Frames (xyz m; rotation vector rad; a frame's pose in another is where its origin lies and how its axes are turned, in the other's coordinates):
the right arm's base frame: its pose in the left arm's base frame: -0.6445 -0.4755 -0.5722 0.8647 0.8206 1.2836
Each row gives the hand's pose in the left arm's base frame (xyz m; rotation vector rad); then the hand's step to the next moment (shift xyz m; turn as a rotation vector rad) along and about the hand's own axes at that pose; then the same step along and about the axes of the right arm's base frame.
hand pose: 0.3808 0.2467 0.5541 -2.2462 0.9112 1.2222
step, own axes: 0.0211 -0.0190 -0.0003 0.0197 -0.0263 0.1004
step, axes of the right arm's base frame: 0.0087 -0.0244 0.0116 0.0734 -0.0407 -0.0641
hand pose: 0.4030 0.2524 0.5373 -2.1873 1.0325 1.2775
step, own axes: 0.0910 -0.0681 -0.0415 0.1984 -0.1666 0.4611
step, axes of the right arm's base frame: -0.0058 -0.1009 0.0665 0.3347 -0.3027 -0.2758
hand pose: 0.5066 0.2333 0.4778 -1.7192 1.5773 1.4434
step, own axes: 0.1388 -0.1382 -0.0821 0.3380 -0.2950 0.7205
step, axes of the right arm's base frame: -0.0762 -0.1868 0.0664 0.5233 -0.5169 -0.4234
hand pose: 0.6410 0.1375 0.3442 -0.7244 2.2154 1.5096
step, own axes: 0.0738 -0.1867 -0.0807 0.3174 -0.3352 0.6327
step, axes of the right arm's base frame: -0.1344 -0.1692 -0.0113 0.4383 -0.5298 -0.3750
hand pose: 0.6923 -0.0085 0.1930 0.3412 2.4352 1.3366
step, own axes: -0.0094 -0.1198 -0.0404 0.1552 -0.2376 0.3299
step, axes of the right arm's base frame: -0.0958 -0.0728 -0.0401 0.1942 -0.3279 -0.2101
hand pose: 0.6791 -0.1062 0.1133 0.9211 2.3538 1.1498
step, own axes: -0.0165 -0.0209 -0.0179 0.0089 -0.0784 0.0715
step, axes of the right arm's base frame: -0.0313 -0.0042 -0.0057 0.0144 -0.0949 -0.0461
